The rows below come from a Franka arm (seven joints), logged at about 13 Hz.
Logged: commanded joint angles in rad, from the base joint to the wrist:
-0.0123 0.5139 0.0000 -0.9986 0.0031 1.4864 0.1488
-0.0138 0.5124 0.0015 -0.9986 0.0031 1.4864 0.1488
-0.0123 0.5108 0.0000 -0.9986 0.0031 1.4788 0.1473
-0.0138 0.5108 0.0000 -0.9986 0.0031 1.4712 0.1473
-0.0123 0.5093 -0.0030 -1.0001 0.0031 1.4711 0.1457
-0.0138 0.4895 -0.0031 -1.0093 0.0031 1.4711 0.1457
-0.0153 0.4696 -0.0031 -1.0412 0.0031 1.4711 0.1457
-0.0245 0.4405 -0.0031 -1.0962 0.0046 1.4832 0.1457
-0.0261 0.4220 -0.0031 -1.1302 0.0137 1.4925 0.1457
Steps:
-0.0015 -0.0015 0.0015 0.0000 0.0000 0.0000 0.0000
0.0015 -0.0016 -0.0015 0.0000 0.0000 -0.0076 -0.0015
-0.0015 0.0000 0.0000 0.0000 0.0000 -0.0076 0.0000
0.0015 -0.0015 -0.0030 -0.0015 0.0000 -0.0001 -0.0016
-0.0015 -0.0198 -0.0001 -0.0092 0.0000 0.0000 0.0000
-0.0015 -0.0199 0.0000 -0.0319 0.0000 0.0000 0.0000
-0.0092 -0.0291 0.0000 -0.0550 0.0015 0.0121 0.0000
-0.0016 -0.0185 0.0000 -0.0340 0.0091 0.0093 0.0000

